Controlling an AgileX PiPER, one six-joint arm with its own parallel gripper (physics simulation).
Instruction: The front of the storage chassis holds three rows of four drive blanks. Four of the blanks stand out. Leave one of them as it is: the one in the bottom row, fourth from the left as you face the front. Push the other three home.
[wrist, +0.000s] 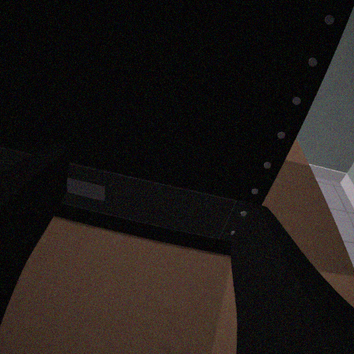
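Observation:
The storage chassis (165, 90) fills the upper part of the wrist view as a very dark face, with a line of round screw heads down its right edge. Near its lower edge a slightly lighter drive blank (160, 200) with a small grey patch at its left end shows faintly. The other blanks are lost in the dark, and I cannot tell which blanks stand out. My gripper (157, 196) is open, its dark fingers wide apart at the left and lower right, close in front of the chassis's lower edge. The right finger overlaps the chassis's lower right corner in view; contact cannot be told.
A brown table top (130, 295) shows below the chassis and between the fingers, and continues at the right. Beyond it at the far right are a pale tiled floor (334, 200) and a grey-green wall (332, 120).

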